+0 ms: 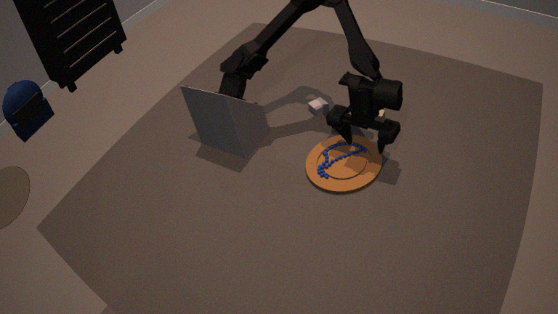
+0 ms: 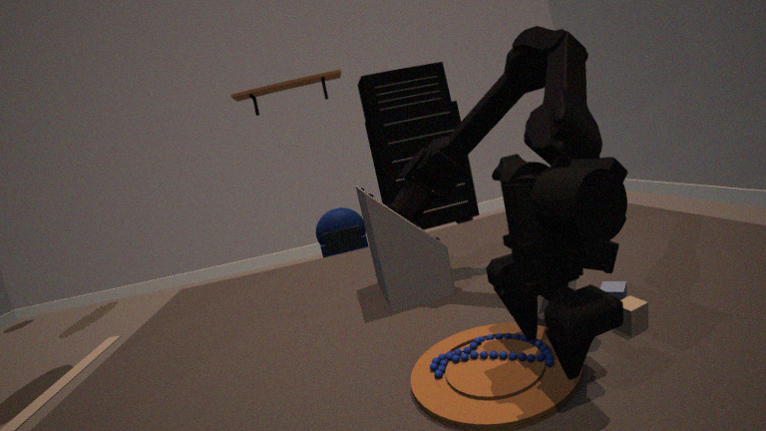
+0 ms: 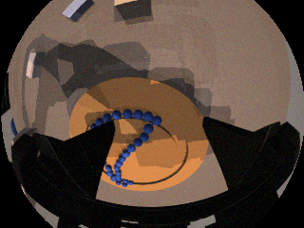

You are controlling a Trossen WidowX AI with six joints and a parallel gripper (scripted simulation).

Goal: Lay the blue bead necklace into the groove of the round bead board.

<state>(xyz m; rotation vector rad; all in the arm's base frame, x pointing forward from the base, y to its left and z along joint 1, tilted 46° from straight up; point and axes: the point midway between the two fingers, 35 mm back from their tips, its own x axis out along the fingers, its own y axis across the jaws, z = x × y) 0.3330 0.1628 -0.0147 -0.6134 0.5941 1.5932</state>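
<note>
Right now my gripper tip is 13 cm to the right of the tan cube and 3 cm past it. From my gripper tip the other things lie so: white block 22 cm behind, 10 cm to the left, 1 cm below; pale blue block 16 cm to the left, 11 cm behind, 1 cm below.
</note>
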